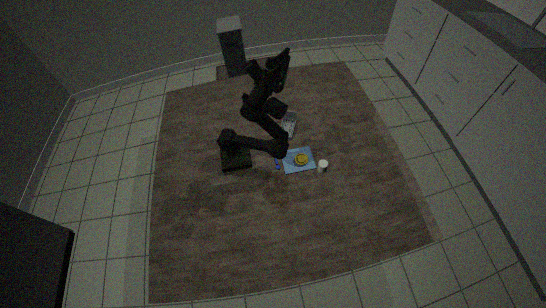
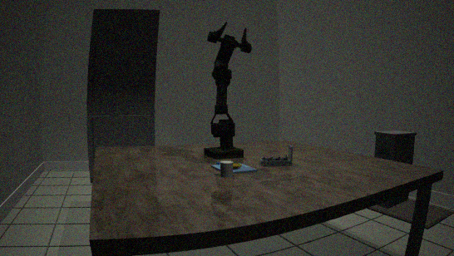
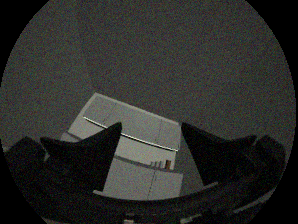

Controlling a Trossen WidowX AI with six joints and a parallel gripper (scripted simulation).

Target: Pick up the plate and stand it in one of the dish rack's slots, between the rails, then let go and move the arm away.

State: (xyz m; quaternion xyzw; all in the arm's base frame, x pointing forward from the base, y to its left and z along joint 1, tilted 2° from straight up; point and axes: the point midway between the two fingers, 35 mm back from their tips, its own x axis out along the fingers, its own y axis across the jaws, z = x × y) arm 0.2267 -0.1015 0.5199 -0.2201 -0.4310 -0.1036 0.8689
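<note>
The yellow plate is 4 cm ahead of my gripper tip, 4 cm to the right of it and 56 cm below it. The rest, counted from my gripper tip: dish rack: 6 cm ahead, 17 cm to the left, 55 cm below; white cup: 12 cm ahead, 12 cm to the right, 55 cm below; light blue cloth: 3 cm ahead, 3 cm to the right, 57 cm below.
</note>
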